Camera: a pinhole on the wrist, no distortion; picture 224 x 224 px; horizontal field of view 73.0 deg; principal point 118.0 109.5 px. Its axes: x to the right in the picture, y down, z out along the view. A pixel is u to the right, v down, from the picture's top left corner.
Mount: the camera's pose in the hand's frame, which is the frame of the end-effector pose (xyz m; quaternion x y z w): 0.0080 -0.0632 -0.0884 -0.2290 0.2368 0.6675 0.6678
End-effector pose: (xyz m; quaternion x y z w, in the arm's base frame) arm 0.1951 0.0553 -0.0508 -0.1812 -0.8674 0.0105 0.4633
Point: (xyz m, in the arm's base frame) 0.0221 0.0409 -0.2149
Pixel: 18 144
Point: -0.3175 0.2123 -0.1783
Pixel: 27 53
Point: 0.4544 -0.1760 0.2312
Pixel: behind the camera
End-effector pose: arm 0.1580 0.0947 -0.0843 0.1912 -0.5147 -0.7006 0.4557
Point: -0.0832 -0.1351 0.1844
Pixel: outside the picture
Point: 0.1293 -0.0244 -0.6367
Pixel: behind the camera
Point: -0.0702 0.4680 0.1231
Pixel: 47 160
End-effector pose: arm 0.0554 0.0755 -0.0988 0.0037 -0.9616 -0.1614 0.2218
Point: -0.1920 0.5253 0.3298
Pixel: outside the picture
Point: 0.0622 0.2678 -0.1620
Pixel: 146 140
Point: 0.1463 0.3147 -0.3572
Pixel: 101 194
